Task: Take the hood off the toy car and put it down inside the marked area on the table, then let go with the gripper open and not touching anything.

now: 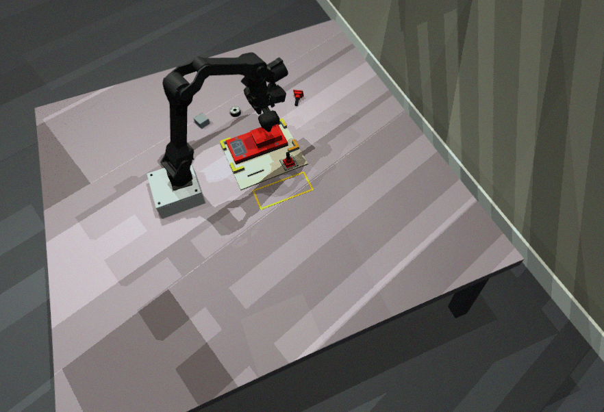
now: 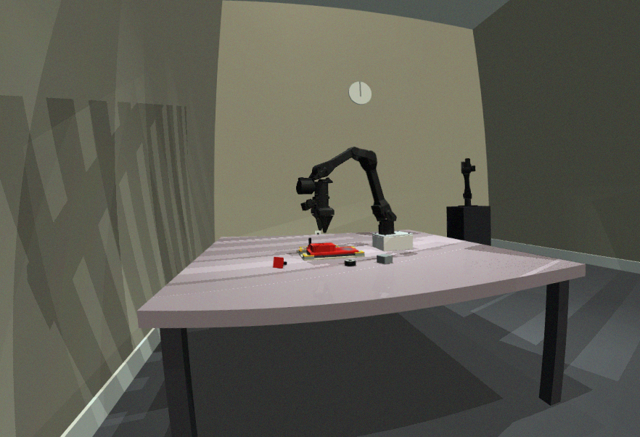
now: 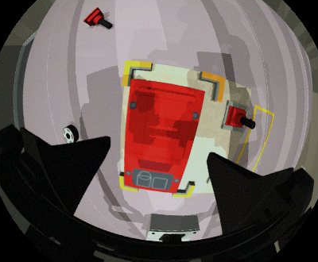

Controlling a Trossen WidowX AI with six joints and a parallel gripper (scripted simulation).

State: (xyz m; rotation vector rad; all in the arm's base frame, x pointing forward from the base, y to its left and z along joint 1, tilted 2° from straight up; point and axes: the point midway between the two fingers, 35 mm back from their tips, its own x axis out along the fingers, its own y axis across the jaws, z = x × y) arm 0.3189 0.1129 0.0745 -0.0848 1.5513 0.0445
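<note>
Now: the hood 6 cm below my gripper tip. Round my gripper tip: black wheel: 8 cm behind, 19 cm to the left, 9 cm below.
</note>
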